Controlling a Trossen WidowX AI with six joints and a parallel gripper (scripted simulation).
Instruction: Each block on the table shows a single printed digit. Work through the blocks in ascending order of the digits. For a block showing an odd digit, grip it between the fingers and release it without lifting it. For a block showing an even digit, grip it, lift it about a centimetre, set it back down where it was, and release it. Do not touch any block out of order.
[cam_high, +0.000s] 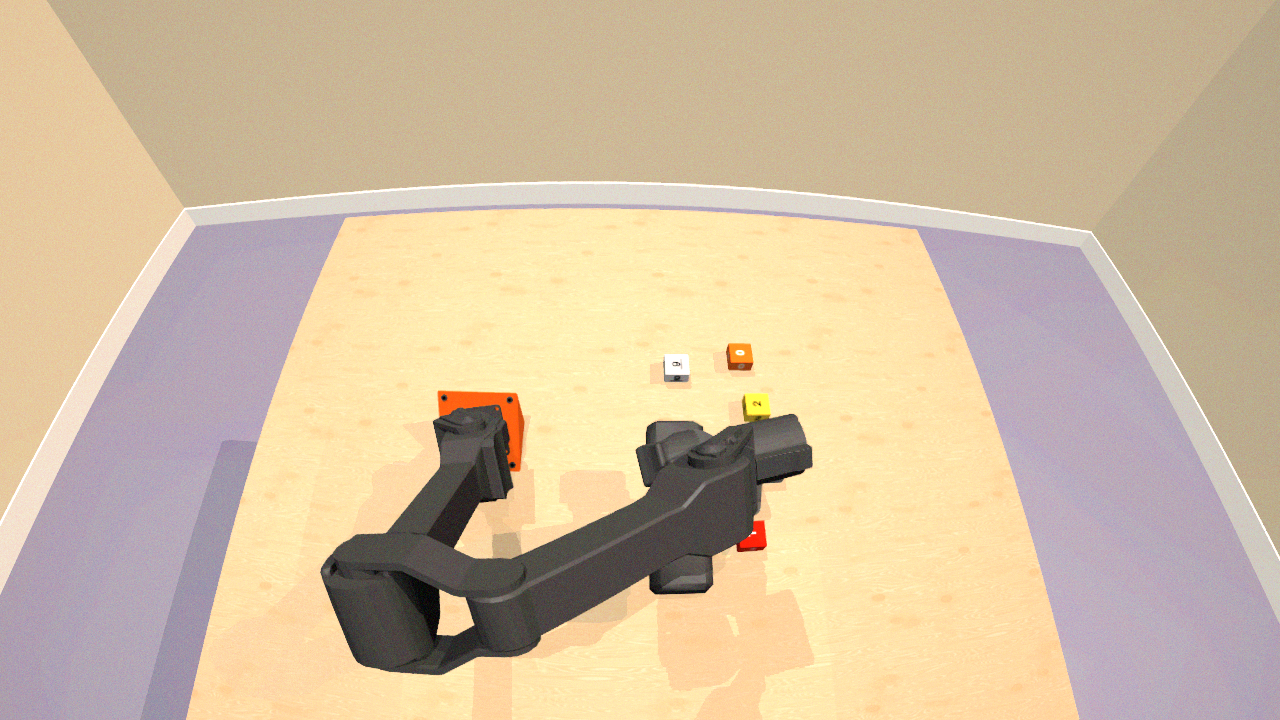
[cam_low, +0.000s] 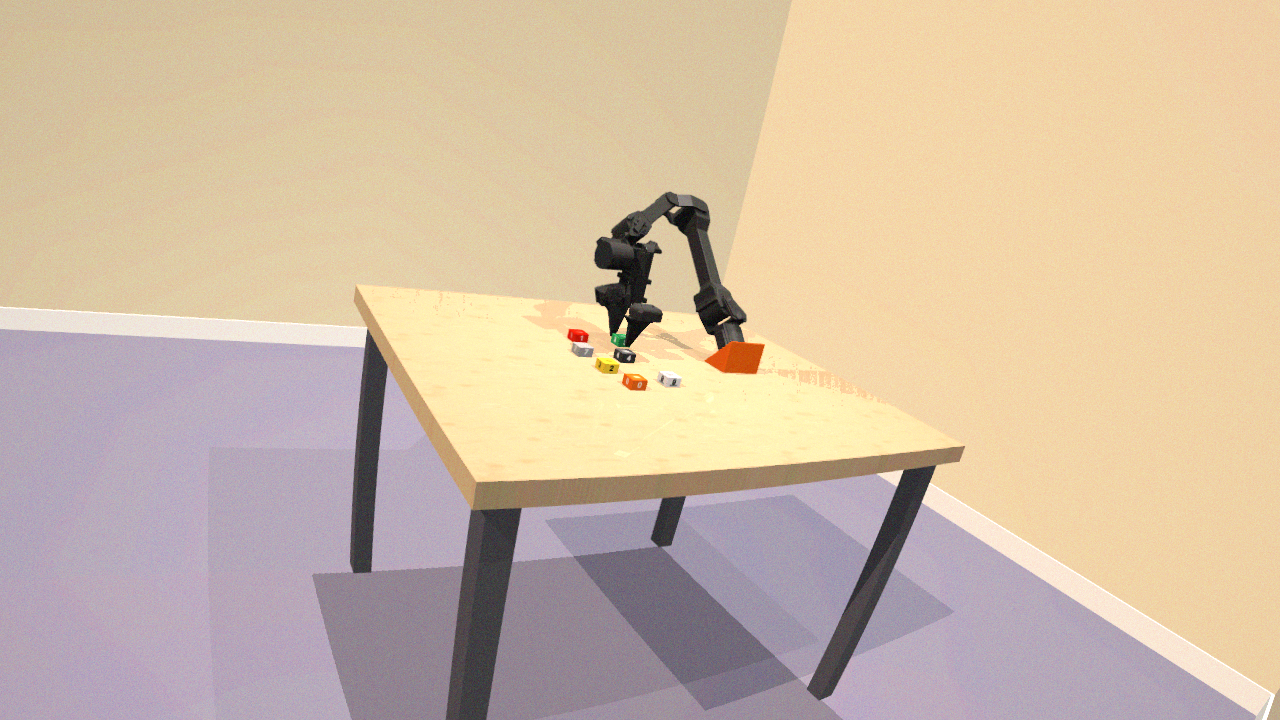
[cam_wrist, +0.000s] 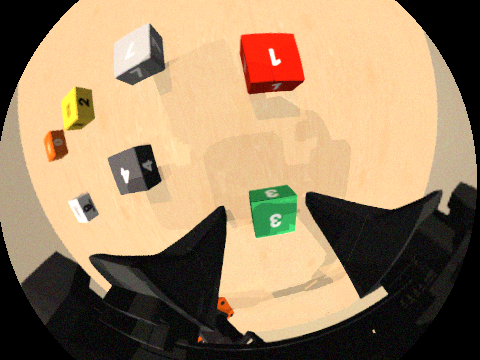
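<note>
My gripper tip is 1 cm past the green block. Round my gripper tip: dark block: 6 cm ahead, 9 cm to the left; then red block: 9 cm ahead, 2 cm to the right; then grey block: 14 cm ahead, 6 cm to the left.
</note>
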